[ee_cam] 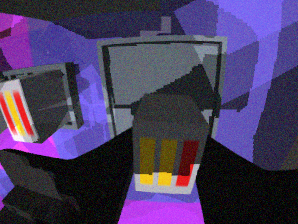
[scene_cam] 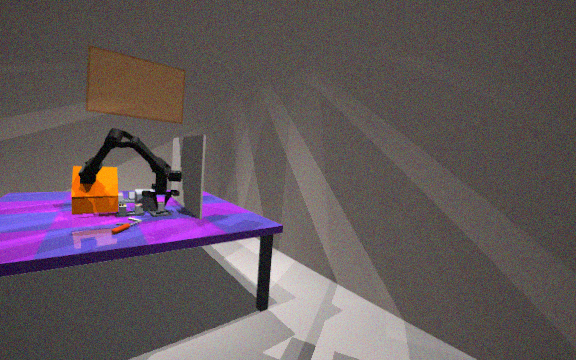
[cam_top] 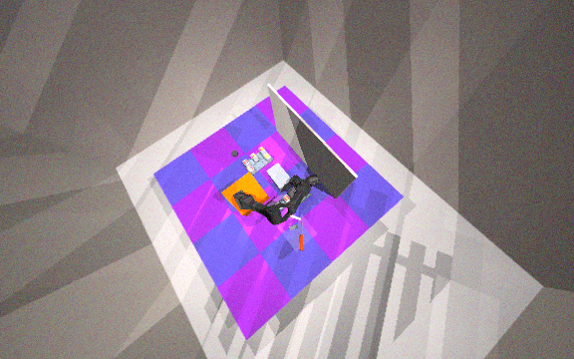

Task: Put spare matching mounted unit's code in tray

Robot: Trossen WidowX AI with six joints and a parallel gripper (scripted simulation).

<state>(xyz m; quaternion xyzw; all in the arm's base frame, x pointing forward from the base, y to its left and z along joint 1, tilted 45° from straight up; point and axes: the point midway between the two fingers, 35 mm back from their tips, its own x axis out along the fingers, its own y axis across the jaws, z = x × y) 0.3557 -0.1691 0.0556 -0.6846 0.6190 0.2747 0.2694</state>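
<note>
Right now my gripper tip is 2 cm below the dark spare. The rest, counted from my gripper tip: shallow grey tray 3 cm below; then upright mirror panel 20 cm above, 17 cm to the left, 16 cm ahead; then unit 17 cm to the left, 7 cm behind, 2 cm above.
</note>
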